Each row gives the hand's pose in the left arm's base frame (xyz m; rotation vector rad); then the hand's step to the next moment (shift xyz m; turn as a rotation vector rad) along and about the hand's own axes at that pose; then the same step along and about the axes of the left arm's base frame.
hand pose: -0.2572 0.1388 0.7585 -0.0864 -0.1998 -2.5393
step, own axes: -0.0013 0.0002 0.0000 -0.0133 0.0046 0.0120
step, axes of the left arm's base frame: 0.0012 0.0006 -0.0001 0.0138 0.0055 0.0110
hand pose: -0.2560 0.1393 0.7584 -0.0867 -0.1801 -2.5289
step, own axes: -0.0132 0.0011 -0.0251 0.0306 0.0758 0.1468
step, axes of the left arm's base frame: 0.0109 0.0028 -0.0260 0.0214 -0.0571 0.1566
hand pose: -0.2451 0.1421 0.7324 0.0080 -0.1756 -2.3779
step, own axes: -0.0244 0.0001 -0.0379 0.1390 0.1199 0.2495
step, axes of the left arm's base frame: 0.0199 0.0119 -0.0386 -0.0330 -0.1502 0.2689
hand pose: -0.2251 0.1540 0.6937 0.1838 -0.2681 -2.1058
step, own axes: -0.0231 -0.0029 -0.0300 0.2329 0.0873 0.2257
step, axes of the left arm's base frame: 0.0167 0.0177 -0.0291 -0.1029 -0.2167 0.2351
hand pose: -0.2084 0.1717 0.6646 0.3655 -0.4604 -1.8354
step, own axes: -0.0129 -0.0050 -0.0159 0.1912 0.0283 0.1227
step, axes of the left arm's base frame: 0.0072 0.0116 -0.0161 -0.0913 -0.1742 0.1172
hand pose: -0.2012 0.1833 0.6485 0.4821 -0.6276 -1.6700
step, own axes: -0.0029 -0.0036 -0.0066 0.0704 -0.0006 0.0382
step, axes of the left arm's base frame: 0.0020 0.0024 -0.0074 -0.0376 -0.0637 0.0307
